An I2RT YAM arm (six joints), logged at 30 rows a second.
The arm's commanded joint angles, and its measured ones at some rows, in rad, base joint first. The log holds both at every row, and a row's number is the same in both.
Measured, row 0: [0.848, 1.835, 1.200, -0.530, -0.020, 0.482]
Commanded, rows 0 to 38: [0.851, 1.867, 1.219, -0.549, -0.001, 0.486]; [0.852, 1.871, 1.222, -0.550, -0.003, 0.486]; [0.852, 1.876, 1.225, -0.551, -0.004, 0.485]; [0.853, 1.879, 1.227, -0.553, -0.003, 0.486]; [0.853, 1.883, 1.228, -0.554, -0.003, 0.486]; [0.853, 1.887, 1.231, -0.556, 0.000, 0.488]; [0.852, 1.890, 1.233, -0.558, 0.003, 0.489]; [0.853, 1.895, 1.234, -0.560, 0.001, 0.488]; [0.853, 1.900, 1.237, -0.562, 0.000, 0.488]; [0.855, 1.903, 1.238, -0.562, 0.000, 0.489]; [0.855, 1.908, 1.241, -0.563, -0.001, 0.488]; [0.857, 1.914, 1.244, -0.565, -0.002, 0.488]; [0.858, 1.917, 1.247, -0.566, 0.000, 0.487]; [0.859, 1.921, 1.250, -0.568, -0.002, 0.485]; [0.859, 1.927, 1.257, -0.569, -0.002, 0.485]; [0.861, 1.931, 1.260, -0.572, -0.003, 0.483]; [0.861, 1.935, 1.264, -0.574, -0.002, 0.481]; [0.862, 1.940, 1.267, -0.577, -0.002, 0.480]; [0.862, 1.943, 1.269, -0.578, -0.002, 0.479]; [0.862, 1.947, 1.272, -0.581, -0.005, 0.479]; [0.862, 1.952, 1.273, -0.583, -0.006, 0.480]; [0.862, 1.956, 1.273, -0.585, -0.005, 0.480]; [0.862, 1.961, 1.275, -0.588, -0.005, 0.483]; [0.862, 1.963, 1.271, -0.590, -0.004, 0.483]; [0.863, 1.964, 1.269, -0.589, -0.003, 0.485]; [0.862, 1.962, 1.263, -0.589, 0.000, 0.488]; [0.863, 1.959, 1.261, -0.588, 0.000, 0.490]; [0.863, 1.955, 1.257, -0.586, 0.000, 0.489]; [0.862, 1.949, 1.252, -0.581, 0.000, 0.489]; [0.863, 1.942, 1.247, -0.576, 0.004, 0.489]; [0.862, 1.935, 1.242, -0.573, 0.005, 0.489]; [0.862, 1.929, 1.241, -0.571, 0.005, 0.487]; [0.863, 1.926, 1.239, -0.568, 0.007, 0.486]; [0.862, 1.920, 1.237, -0.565, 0.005, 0.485]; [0.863, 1.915, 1.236, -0.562, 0.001, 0.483]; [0.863, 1.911, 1.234, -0.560, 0.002, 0.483]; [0.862, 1.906, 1.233, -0.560, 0.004, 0.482]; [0.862, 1.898, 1.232, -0.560, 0.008, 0.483]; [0.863, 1.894, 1.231, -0.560, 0.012, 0.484]
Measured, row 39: [0.861, 1.923, 1.259, -0.537, -0.016, 0.490]
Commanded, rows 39 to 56: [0.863, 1.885, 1.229, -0.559, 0.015, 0.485]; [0.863, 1.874, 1.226, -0.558, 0.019, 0.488]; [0.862, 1.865, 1.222, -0.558, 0.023, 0.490]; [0.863, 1.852, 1.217, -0.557, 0.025, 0.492]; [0.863, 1.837, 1.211, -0.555, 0.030, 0.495]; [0.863, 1.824, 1.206, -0.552, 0.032, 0.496]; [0.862, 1.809, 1.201, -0.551, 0.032, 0.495]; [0.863, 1.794, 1.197, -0.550, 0.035, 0.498]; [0.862, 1.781, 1.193, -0.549, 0.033, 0.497]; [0.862, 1.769, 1.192, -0.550, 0.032, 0.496]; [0.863, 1.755, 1.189, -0.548, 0.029, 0.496]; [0.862, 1.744, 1.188, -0.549, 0.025, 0.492]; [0.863, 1.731, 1.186, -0.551, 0.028, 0.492]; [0.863, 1.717, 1.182, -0.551, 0.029, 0.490]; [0.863, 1.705, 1.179, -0.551, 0.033, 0.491]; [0.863, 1.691, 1.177, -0.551, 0.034, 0.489]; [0.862, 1.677, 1.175, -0.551, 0.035, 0.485]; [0.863, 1.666, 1.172, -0.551, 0.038, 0.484]
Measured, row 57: [0.861, 1.707, 1.195, -0.544, 0.019, 0.490]
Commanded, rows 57 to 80: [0.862, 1.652, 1.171, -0.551, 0.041, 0.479]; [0.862, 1.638, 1.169, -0.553, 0.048, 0.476]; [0.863, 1.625, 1.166, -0.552, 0.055, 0.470]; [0.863, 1.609, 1.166, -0.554, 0.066, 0.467]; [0.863, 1.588, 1.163, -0.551, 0.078, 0.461]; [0.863, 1.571, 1.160, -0.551, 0.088, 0.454]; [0.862, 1.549, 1.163, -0.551, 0.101, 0.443]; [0.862, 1.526, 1.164, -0.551, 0.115, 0.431]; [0.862, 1.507, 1.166, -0.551, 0.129, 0.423]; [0.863, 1.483, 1.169, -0.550, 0.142, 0.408]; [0.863, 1.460, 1.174, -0.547, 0.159, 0.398]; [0.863, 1.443, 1.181, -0.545, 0.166, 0.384]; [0.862, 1.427, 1.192, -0.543, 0.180, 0.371]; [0.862, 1.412, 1.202, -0.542, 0.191, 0.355]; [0.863, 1.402, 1.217, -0.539, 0.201, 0.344]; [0.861, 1.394, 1.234, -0.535, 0.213, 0.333]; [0.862, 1.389, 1.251, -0.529, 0.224, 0.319]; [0.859, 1.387, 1.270, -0.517, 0.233, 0.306]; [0.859, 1.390, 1.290, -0.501, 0.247, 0.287]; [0.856, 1.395, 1.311, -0.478, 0.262, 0.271]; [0.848, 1.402, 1.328, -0.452, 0.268, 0.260]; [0.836, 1.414, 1.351, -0.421, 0.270, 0.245]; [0.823, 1.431, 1.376, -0.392, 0.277, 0.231]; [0.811, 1.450, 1.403, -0.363, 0.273, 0.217]
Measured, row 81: [0.837, 1.414, 1.353, -0.483, 0.229, 0.284]
